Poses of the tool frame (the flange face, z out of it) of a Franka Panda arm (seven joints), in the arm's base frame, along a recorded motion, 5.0 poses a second.
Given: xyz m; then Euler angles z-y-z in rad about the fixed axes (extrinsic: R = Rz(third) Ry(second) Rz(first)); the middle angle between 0 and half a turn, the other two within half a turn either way.
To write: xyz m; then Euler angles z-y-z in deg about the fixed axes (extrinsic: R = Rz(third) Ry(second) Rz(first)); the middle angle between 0 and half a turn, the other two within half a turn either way. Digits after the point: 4 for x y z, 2 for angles.
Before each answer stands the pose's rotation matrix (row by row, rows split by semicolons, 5 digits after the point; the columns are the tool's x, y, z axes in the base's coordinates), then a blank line. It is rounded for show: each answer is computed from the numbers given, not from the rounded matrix.
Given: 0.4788 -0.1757 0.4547 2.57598 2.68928 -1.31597
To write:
0.71004 -0.69549 0.11017; -0.59974 -0.67929 -0.42293; 0.36898 0.23423 -0.89944

0.4788 -0.1757 0.4547 147.59 154.08 -75.40
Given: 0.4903 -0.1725 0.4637 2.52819 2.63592 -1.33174
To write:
0.72867 -0.67519 0.11470; -0.55871 -0.68291 -0.47062; 0.39609 0.27884 -0.87485

0.4903 -0.1725 0.4637 144.85 151.03 -76.30
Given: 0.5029 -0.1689 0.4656 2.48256 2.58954 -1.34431
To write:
0.74787 -0.65331 0.11776; -0.51845 -0.68560 -0.51104; 0.41461 0.32114 -0.85145

0.5029 -0.1689 0.4656 142.24 148.37 -77.02
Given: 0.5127 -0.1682 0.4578 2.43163 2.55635 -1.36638
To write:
0.76656 -0.63230 0.11214; -0.48670 -0.68597 -0.54090; 0.41893 0.36006 -0.83358

0.5127 -0.1682 0.4578 139.32 146.47 -78.29
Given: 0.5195 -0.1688 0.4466 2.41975 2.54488 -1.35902
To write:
0.77651 -0.61893 0.11812; -0.46812 -0.69214 -0.54937; 0.42178 0.37130 -0.82719

0.5195 -0.1688 0.4466 138.64 145.81 -77.87
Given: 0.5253 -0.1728 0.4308 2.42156 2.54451 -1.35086
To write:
0.77916 -0.61470 0.12266; -0.46287 -0.69620 -0.54869; 0.42268 0.37074 -0.82698

0.5253 -0.1728 0.4308 138.75 145.79 -77.40
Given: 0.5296 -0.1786 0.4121 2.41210 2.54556 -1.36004
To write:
0.78081 -0.61363 0.11744; -0.46388 -0.69532 -0.54894; 0.41850 0.37414 -0.82757

0.5296 -0.1786 0.4121 138.20 145.85 -77.92
